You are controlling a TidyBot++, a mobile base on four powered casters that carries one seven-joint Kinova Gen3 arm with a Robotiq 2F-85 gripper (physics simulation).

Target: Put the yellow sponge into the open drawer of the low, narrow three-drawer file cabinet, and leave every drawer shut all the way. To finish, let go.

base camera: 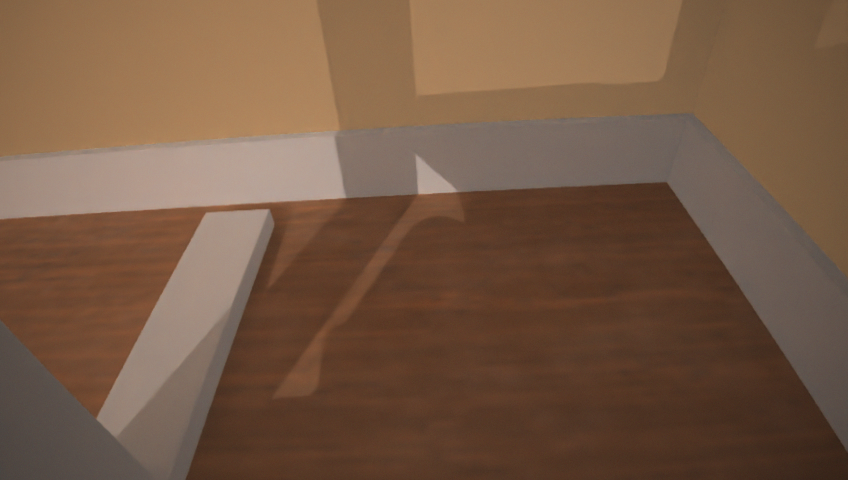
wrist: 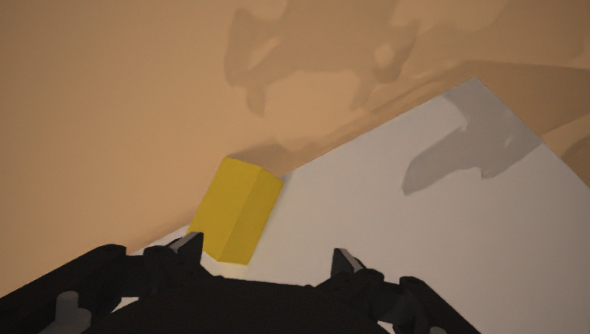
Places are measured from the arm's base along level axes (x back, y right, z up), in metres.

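Where they show: gripper, fingertip midpoint: point(wrist: 268, 255).
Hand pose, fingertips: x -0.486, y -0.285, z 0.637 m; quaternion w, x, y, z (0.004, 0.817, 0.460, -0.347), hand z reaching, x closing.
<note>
After its pixels a point has its place.
The yellow sponge point(wrist: 225, 215) @(z 0.599, x -0.555, y -0.347 m) is a block on a white surface point(wrist: 360, 210) @(z 0.554, x -0.516, y -0.228 m) in the wrist view, left of centre, close to the edge along the tan wall. My gripper point(wrist: 268, 255) @(z 0.637, x -0.486, y -0.285 m) is open and empty. The sponge shows beyond the left fingertip, which hides a small part of its lower left side; the right fingertip is well clear of it. Whether the left finger touches the sponge cannot be told. The file cabinet and its drawers cannot be made out in either view. Neither the sponge nor the gripper shows in the base view.
The tan wall point(base camera: 166, 71) @(z -0.220, x -0.624, y -0.261 m) point(wrist: 100, 110) @(z 0.720, x -0.629, y -0.367 m) rises behind the white surface. In the base view, a white baseboard point(base camera: 505, 154) @(z -0.345, x -0.593, y 0.114 m) meets another at a corner on the right. A long white bar point(base camera: 184, 309) lies low on the wooden floor point(base camera: 505, 327) @(z -0.396, x -0.375, y 0.076 m), beside a grey panel point(base camera: 41, 416) @(z -0.258, x -0.229, y -0.202 m) at the lower left.
</note>
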